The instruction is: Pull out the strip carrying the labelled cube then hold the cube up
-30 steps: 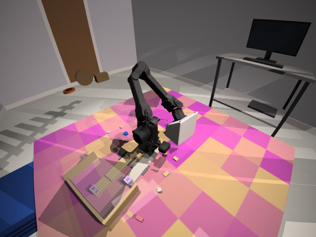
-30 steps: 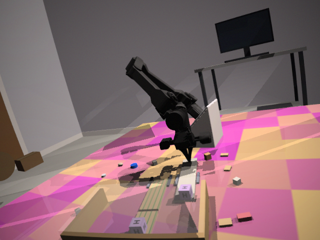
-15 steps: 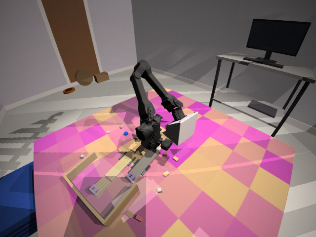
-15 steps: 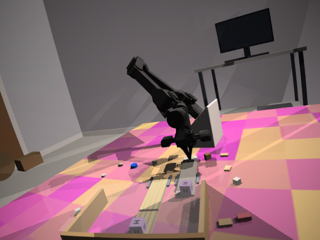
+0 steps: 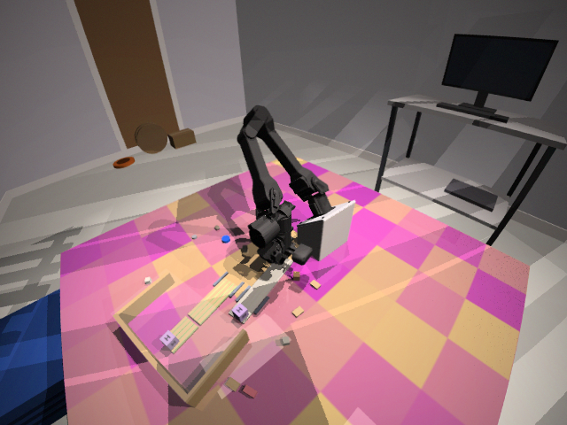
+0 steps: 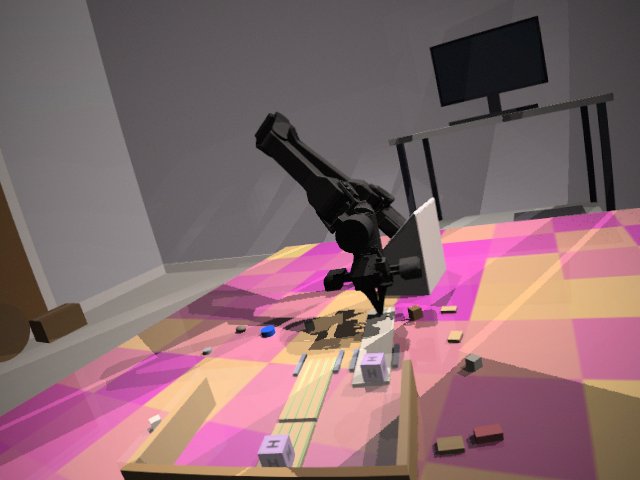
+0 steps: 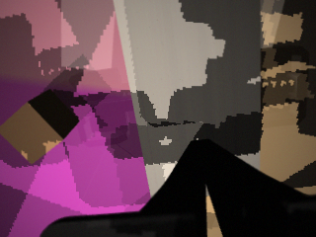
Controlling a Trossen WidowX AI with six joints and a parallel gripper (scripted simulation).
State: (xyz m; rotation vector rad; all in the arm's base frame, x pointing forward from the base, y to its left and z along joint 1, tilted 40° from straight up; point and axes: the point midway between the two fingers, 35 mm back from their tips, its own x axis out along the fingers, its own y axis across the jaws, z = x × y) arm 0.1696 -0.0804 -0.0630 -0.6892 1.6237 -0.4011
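The white strip lies 100 mm ahead of my gripper tip and 20 mm to the left of it. The rest, counted from my gripper tip: blue disc (230 mm to the right, 70 mm ahead).
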